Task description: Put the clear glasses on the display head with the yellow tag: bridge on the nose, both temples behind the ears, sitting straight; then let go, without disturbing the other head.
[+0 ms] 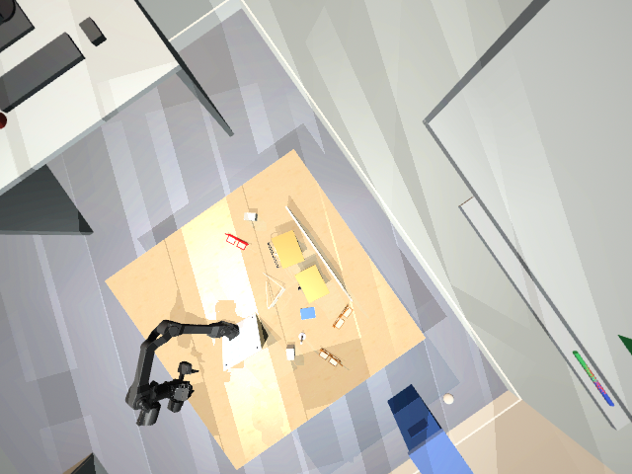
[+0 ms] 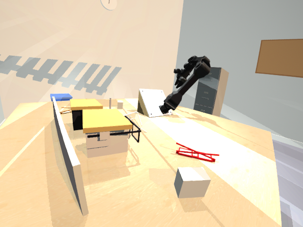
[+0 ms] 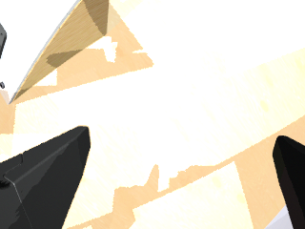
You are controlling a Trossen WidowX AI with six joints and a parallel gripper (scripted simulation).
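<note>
The blue block lies 570 mm ahead of my gripper tip, 90 mm to the right of it and 200 mm below it. Also, from my gripper tip: low white wall (820 mm ahead, 160 mm to the left, 150 mm below).
</note>
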